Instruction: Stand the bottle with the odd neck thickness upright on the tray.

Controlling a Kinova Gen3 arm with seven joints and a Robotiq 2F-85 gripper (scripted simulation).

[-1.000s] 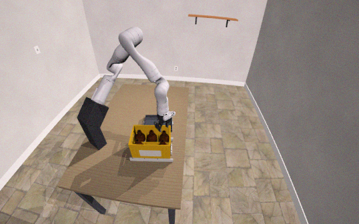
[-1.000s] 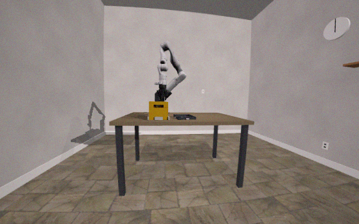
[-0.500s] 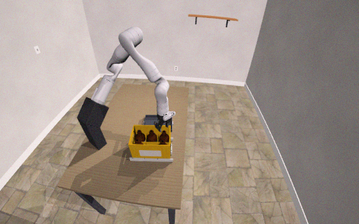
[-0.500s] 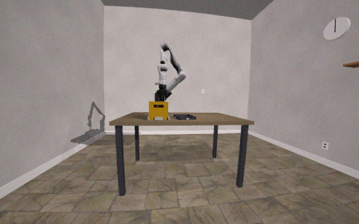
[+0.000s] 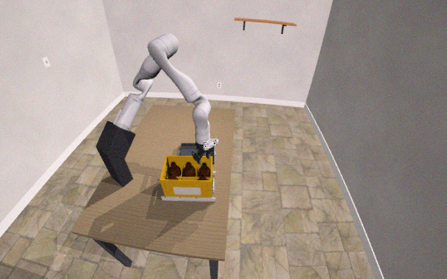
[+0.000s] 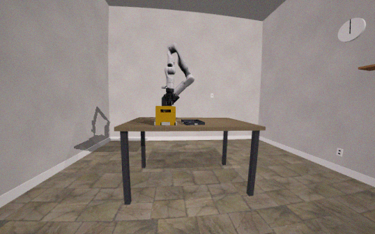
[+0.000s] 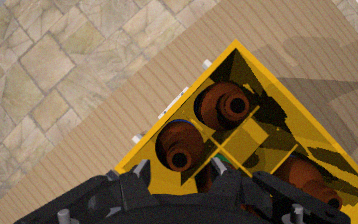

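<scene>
Now: hand 80 mm past the yellow crate, 60 mm to the left of it and 120 mm above it. The rest, counted from my hand: dark grey tray 110 mm behind, 230 mm to the left, 190 mm below.
</scene>
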